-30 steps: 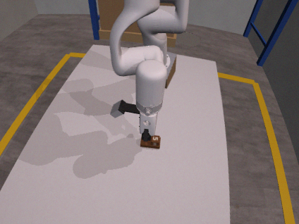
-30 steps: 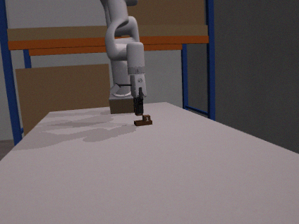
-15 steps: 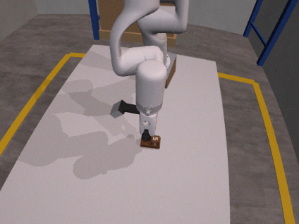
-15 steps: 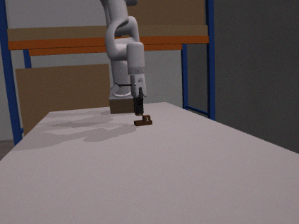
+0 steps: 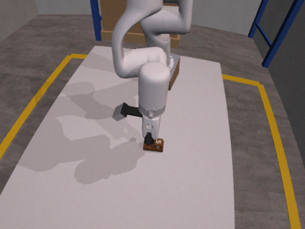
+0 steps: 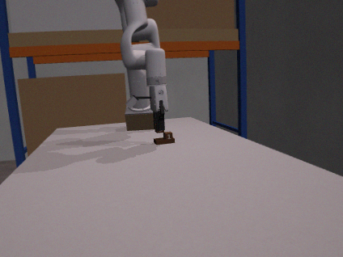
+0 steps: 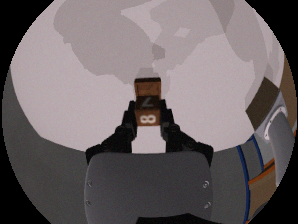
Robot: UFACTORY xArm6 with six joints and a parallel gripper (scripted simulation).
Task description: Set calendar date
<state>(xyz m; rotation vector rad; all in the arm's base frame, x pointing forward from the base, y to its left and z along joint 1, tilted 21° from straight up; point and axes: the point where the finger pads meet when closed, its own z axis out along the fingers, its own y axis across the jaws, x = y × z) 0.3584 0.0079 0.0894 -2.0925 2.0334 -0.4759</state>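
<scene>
The brown digit cube lies 3 cm to the left of my hand and 5 cm below it. Round my hand: brown calendar tray: 2 cm to the left, 6 cm below.
</scene>
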